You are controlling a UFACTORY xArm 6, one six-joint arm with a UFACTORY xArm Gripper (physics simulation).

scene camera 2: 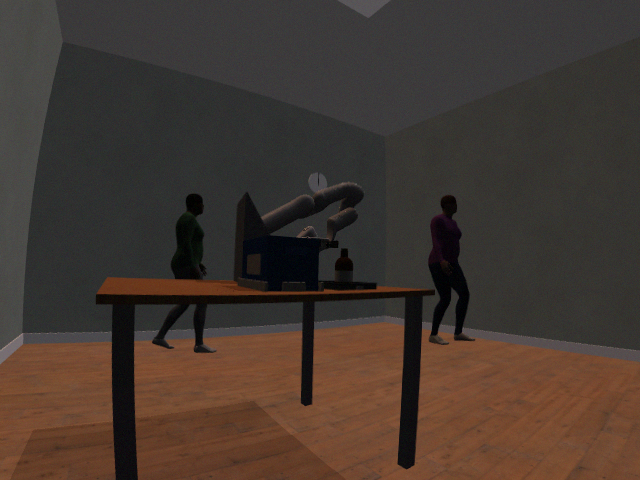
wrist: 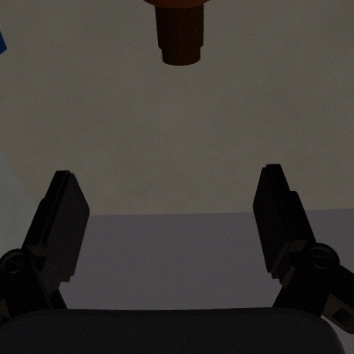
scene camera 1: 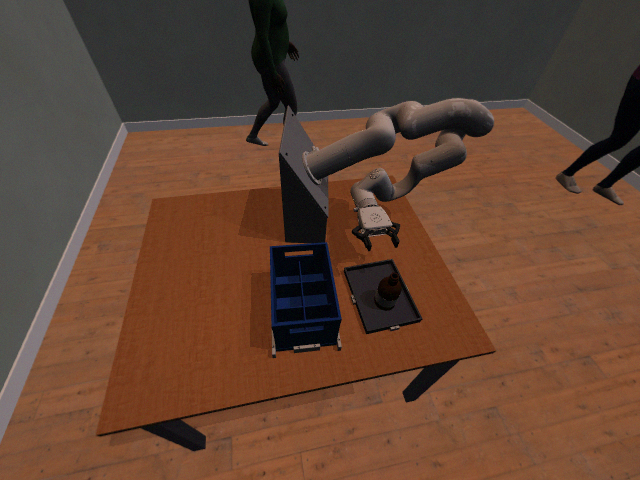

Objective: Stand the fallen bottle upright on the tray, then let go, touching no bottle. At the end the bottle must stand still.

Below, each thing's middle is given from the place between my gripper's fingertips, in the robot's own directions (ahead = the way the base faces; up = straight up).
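The brown bottle (scene camera 1: 389,289) is 10 mm to the left of my hand, and it's 100 mm ahead of the hand and 100 mm below it.
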